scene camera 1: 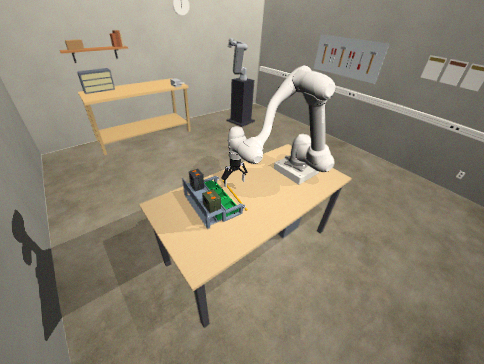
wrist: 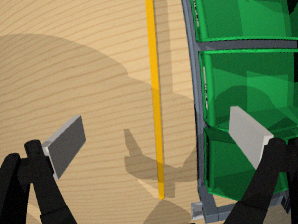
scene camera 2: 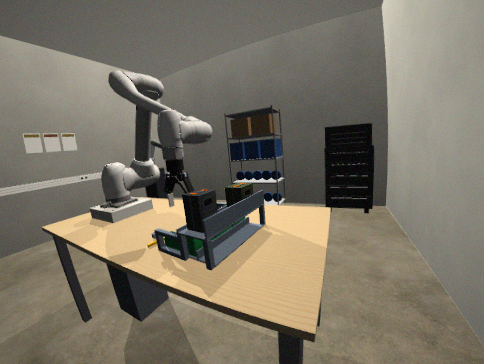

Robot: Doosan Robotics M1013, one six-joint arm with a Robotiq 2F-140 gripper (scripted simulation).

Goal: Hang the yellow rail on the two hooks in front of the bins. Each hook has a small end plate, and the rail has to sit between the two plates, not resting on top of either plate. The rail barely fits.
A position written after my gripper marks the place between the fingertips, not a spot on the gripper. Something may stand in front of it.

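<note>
My gripper point(scene camera 2: 181, 208) is visible, and the wrist view likewise contains the gripper point(wrist: 155, 125).
</note>
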